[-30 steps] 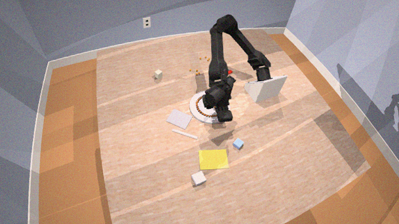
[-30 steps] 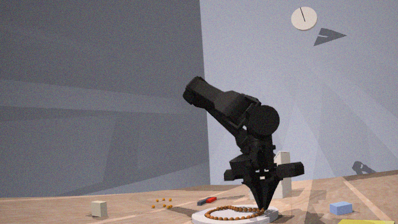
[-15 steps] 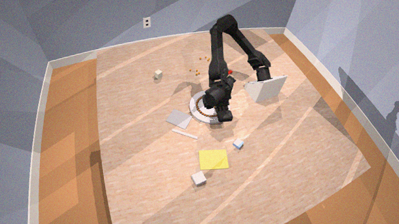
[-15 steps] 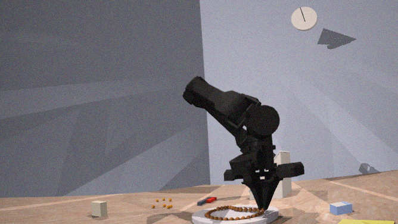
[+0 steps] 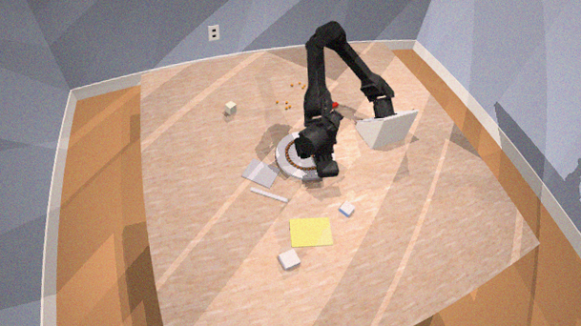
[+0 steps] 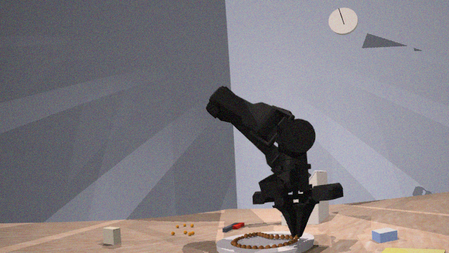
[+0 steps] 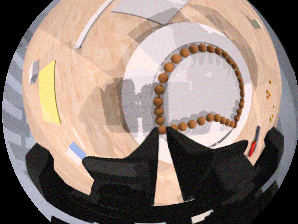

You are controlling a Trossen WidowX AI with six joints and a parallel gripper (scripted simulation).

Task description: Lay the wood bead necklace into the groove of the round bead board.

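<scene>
Right now the grey sheet is 180 mm ahead of my gripper tip, 40 mm to the right of it and 20 mm below it. The rest, counted from my gripper tip: yellow sheet 110 mm ahead, 200 mm to the left, 20 mm below; then blue block 20 mm behind, 170 mm to the left, 10 mm below; then stick 180 mm ahead, 40 mm to the left, 20 mm below.
</scene>
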